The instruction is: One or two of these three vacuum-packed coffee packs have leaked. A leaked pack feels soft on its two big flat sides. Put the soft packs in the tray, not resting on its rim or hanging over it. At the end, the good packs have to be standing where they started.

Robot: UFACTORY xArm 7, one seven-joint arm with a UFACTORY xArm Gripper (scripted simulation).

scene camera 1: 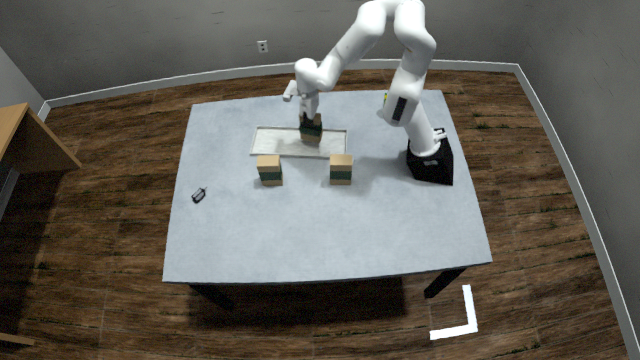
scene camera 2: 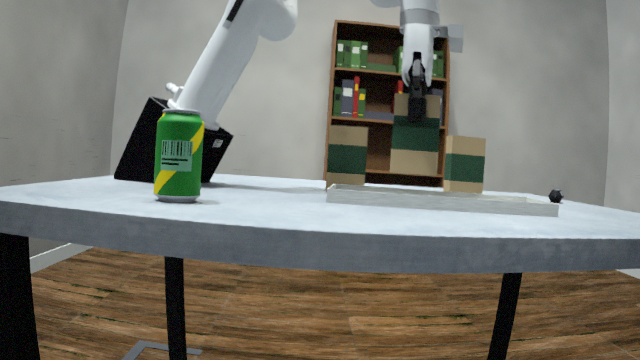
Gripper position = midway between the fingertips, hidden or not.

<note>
I see my gripper (scene camera 2: 417,123) and a tray (scene camera 2: 337,193).
The tray also shows in scene camera 1 (scene camera 1: 267,140).
</note>
